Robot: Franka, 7 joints.
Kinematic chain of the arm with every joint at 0, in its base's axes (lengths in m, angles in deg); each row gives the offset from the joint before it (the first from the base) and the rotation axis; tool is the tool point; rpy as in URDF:
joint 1: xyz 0 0 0.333 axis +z
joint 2: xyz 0 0 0 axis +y
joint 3: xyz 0 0 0.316 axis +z
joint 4: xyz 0.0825 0 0 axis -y
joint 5: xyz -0.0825 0 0.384 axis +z
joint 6: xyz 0 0 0 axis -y
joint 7: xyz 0.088 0 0 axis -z
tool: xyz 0 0 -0.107 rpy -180 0 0
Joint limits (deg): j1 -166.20..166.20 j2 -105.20..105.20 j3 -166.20..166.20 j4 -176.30..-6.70 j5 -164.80..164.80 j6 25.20..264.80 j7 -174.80..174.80
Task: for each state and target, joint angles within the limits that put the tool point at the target. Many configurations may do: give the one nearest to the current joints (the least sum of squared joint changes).
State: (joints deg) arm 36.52 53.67 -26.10 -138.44 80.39 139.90 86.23
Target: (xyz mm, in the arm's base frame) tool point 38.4 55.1 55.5
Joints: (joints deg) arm 41.21 35.76 -8.04 -173.63 76.70 120.58 86.23
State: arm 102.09 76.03 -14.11 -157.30 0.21 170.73 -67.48
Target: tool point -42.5 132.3 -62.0
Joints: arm 106.77 57.38 -0.09 -159.14 -2.41 173.19 -67.48
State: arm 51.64 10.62 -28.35 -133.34 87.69 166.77 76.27
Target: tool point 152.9 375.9 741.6
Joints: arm 72.42 -33.41 2.48 -121.94 87.24 164.69 76.27
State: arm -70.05 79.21 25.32 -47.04 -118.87 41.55 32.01
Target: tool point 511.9 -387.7 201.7
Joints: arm -47.88 70.01 38.87 -68.07 -107.14 25.20 32.01
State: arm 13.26 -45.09 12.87 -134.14 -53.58 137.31 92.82
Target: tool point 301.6 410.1 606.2
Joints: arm 21.60 -20.48 27.92 -122.84 -53.48 143.05 92.82
